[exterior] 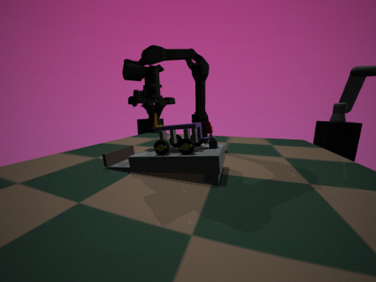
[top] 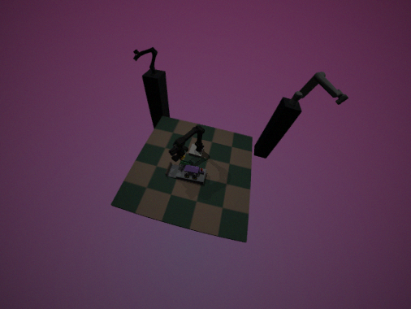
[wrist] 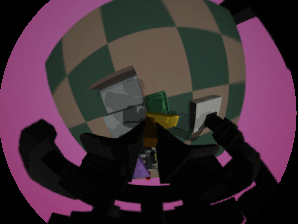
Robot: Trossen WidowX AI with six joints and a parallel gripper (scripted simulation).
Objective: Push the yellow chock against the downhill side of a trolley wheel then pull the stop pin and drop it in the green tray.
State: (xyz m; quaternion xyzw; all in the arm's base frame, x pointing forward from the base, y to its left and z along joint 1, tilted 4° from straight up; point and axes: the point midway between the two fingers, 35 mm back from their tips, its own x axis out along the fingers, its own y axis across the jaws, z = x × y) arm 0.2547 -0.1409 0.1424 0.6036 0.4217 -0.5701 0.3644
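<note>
My gripper tip is 240 mm to the right of the red-headed stop pin, 60 mm short of it and 30 mm above it. From my gripper tip the other things lie so: green tray (160 mm below, 40 mm to the left, 30 mm behind); then low brown wall (120 mm below, 110 mm to the right, 90 mm ahead); then trolley (150 mm to the left, 80 mm ahead, 40 mm below).
</note>
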